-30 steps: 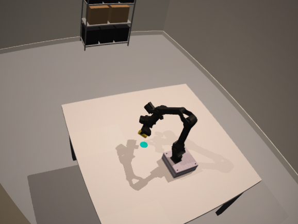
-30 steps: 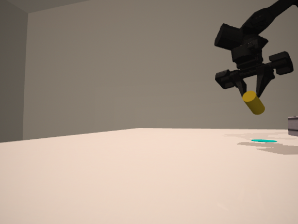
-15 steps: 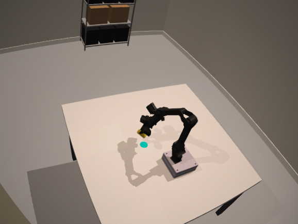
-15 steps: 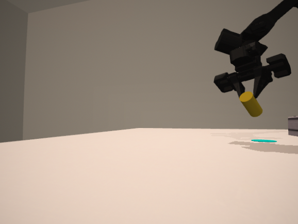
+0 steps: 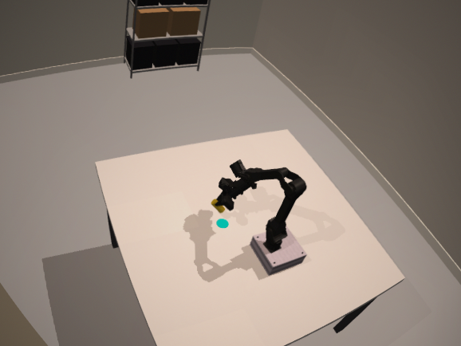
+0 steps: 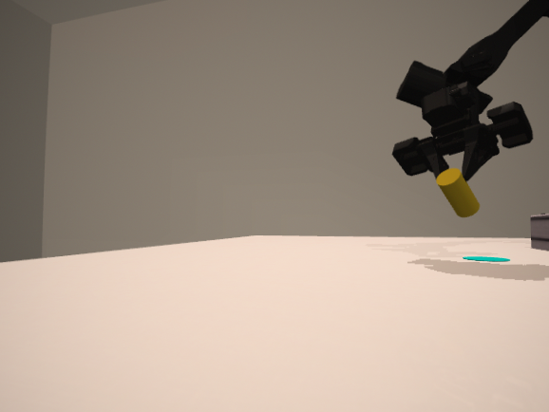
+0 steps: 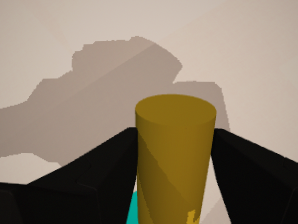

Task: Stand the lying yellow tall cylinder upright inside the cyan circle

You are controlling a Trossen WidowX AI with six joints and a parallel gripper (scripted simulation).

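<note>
Right now my gripper tip is 11 cm above the cyan circle, 5 cm past it and 2 cm to the left of it. From my gripper tip the other things lie so: yellow tall cylinder 1 cm to the right, 1 cm below, 1 cm behind.
</note>
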